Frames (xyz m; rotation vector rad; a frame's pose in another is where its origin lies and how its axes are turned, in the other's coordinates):
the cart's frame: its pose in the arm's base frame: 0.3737 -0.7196 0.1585 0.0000 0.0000 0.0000
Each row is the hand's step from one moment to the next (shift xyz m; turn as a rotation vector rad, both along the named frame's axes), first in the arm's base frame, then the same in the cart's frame.
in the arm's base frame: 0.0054 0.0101 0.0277 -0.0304 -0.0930 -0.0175
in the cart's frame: 0.0054 0.0101 0.0277 -0.0304 -0.0930 -0.0175
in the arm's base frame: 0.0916 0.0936 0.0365 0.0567 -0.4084 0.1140
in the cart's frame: 0.0916 0.0936 0.0365 0.0567 -0.4084 0.1140
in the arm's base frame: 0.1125 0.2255 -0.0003 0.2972 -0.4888 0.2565
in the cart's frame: 0.1125 0.2255 -0.0003 0.2972 -0.4888 0.2565
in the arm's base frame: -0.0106 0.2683 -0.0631 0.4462 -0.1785 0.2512
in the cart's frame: -0.0106 0.2683 -0.0631 0.4462 -0.1785 0.2512
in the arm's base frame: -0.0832 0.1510 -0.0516 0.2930 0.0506 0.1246
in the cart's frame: -0.0832 0.1510 -0.0516 0.2930 0.0506 0.1246
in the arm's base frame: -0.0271 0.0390 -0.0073 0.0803 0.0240 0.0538
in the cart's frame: -0.0271 0.0390 -0.0073 0.0803 0.0240 0.0538
